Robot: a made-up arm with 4 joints.
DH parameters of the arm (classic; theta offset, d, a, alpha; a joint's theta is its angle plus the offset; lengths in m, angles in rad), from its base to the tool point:
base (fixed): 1.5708 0.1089 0 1.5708
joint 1: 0 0.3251 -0.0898 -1.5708
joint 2: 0 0.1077 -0.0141 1.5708
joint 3: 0 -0.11 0.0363 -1.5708
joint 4: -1.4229 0 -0.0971 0
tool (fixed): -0.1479 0.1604 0 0
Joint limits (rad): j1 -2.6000..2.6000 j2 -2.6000..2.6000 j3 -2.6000..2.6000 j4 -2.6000..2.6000
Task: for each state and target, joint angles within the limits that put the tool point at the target. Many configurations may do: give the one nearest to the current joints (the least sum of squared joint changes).
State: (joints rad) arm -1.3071 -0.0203 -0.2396 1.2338
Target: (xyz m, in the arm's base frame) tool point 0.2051 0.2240 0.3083
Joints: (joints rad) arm -1.2219 -0.0418 -0.2905 1.3299
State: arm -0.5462 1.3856 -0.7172 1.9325
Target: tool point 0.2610 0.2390 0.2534
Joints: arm -1.4279 1.1950 -0.6190 2.2077
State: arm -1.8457 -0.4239 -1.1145 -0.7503
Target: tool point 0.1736 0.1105 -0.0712
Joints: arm -2.0697 -0.2812 -0.6989 -0.5411
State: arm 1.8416 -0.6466 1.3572 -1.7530
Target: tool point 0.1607 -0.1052 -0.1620
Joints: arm 2.1312 -0.7355 1.5539 -2.1924
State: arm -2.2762 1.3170 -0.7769 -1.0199
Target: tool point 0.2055 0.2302 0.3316
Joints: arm -2.0984 1.8747 -1.0755 -1.0167
